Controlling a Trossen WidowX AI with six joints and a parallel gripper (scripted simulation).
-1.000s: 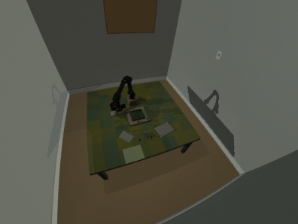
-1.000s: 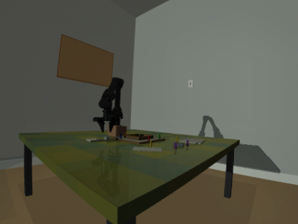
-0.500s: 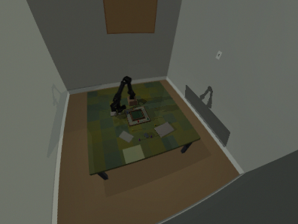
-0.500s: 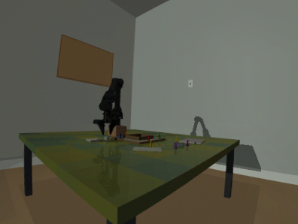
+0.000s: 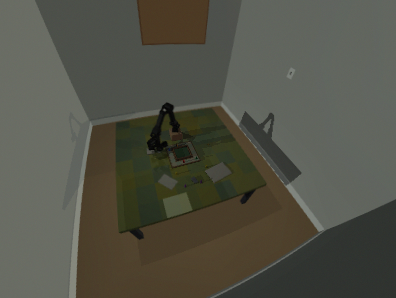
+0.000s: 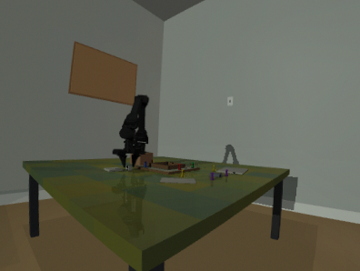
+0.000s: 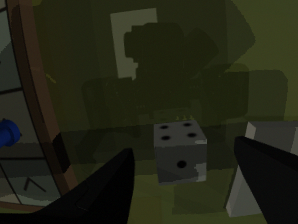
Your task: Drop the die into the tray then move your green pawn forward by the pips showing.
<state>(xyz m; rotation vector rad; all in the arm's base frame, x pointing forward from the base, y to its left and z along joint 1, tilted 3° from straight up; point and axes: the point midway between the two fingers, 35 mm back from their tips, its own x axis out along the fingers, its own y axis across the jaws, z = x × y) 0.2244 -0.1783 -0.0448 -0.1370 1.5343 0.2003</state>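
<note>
Now: the green pawn 36 cm to the left of my gripper tip, 13 cm ahead of it and 1 cm above it. Round my gripper tip: blue pawn: 11 cm to the left, 1 cm above; then orange pawn: 19 cm to the left, 6 cm behind, 1 cm above; then white die: right at my gripper tip.
</note>
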